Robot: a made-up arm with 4 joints.
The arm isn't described. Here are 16 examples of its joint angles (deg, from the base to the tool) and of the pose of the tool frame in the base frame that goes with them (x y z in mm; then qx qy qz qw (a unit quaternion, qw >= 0)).
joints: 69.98 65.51 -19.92 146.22
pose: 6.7 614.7 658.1 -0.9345 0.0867 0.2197 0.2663
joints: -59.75 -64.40 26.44 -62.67
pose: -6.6 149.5 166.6 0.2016 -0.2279 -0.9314 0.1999
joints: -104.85 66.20 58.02 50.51
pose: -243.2 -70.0 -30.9 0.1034 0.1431 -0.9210 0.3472
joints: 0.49 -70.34 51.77 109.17
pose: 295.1 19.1 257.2 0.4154 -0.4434 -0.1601 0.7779
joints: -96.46 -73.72 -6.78 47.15
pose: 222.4 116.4 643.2 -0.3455 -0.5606 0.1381 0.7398
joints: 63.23 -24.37 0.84 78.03
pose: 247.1 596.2 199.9 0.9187 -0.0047 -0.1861 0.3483
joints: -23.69 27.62 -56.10 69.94
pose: 306.1 321.0 -139.2 0.7130 -0.2221 0.0279 0.6645
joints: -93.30 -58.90 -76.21 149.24
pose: 141.8 241.1 204.7 -0.2587 0.2714 0.9150 0.1486
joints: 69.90 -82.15 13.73 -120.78
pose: 14.7 211.6 553.5 0.0109 -0.8210 0.5555 0.1313
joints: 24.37 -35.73 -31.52 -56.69
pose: -2.9 370.3 43.7 0.4422 0.3923 -0.6552 0.4704
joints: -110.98 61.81 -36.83 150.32
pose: 229.4 -150.5 152.3 0.2246 -0.3602 0.4429 0.7897
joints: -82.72 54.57 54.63 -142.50
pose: 247.9 -32.7 -0.3 0.4278 -0.3554 0.2404 0.7955
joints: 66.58 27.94 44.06 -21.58
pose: -238.1 354.8 474.2 -0.0881 0.9692 -0.0527 0.2240
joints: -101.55 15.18 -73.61 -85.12
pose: -69.1 -260.5 147.8 -0.0013 -0.1910 -0.8369 0.5130
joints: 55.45 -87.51 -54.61 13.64
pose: 338.4 39.0 270.4 0.6574 -0.4318 -0.2303 0.5730
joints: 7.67 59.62 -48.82 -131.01
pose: -134.8 411.1 285.4 -0.3603 0.8789 -0.3014 0.0833
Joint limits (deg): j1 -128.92..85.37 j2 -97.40..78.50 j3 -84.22..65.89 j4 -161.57..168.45
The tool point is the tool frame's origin. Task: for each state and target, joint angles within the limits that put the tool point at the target. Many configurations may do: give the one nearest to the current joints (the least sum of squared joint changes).
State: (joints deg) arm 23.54 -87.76 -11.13 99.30
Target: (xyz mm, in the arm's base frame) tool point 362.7 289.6 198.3
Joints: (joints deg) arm 57.19 -56.33 6.97 92.57
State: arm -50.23 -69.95 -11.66 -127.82
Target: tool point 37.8 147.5 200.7
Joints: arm -82.53 -69.36 -23.60 -126.10
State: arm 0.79 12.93 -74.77 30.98
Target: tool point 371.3 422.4 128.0
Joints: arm 7.90 2.76 -84.22 58.31
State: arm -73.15 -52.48 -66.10 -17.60
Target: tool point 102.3 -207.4 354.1
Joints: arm -83.40 -40.37 -40.71 -39.26
